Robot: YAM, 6 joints.
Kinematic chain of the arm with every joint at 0, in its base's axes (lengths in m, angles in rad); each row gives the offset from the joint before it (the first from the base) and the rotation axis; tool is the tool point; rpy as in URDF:
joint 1: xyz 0 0 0.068 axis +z
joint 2: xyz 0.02 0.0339 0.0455 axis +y
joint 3: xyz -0.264 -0.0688 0 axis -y
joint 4: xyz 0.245 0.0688 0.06 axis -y
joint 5: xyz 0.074 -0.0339 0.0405 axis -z
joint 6: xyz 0.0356 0 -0.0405 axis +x
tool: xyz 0 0 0 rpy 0 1.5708 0
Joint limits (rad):
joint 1: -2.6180..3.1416
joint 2: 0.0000..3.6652
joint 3: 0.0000..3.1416
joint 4: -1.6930..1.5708
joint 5: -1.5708..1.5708
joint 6: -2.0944..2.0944
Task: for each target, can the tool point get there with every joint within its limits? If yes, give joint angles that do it. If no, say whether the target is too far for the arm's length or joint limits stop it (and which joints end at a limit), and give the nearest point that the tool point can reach.
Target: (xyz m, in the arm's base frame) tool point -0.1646 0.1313 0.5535
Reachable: yes | joints -0.8176 0.3709 1.6686 0.1712 1.0173 -0.0085
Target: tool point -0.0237 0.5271 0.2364
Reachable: yes | joints 1.6679 2.3634 1.7077 1.0759 0.8846 -0.6161
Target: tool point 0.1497 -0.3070 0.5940
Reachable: yes | joints -1.2065 2.1884 2.7102 1.2143 -1.0274 -1.6890
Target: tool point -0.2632 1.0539 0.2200
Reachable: no: too far | nearest point -0.1557 0.6236 0.1757 | short by 0.446 m
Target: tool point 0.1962 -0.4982 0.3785
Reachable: yes | joints -1.1381 2.7485 2.8191 1.1619 1.0432 -0.1154
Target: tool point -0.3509 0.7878 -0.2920
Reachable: no: too far | nearest point -0.2376 0.5334 -0.1579 | short by 0.309 m
